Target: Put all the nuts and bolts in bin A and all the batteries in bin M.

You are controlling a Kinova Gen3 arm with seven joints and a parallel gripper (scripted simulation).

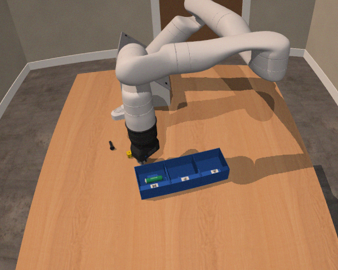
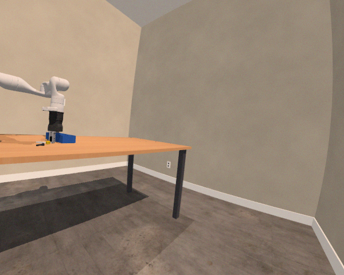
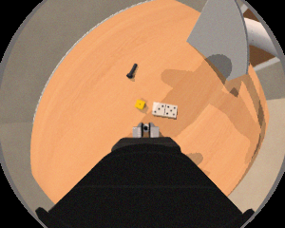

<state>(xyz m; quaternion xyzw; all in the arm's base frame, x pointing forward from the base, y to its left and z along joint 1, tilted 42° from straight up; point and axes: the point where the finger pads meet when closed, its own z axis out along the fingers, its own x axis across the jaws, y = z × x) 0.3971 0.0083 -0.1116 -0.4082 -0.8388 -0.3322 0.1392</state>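
The yellow die lies 4 cm to the right of my hand, 3 cm behind it and 1 cm below it. From my hand the other things lie so: silver nut (2 cm below); then green battery (8 cm ahead, 3 cm to the left, 1 cm below); then white domino (5 cm behind, 2 cm below, 1 cm to the left).
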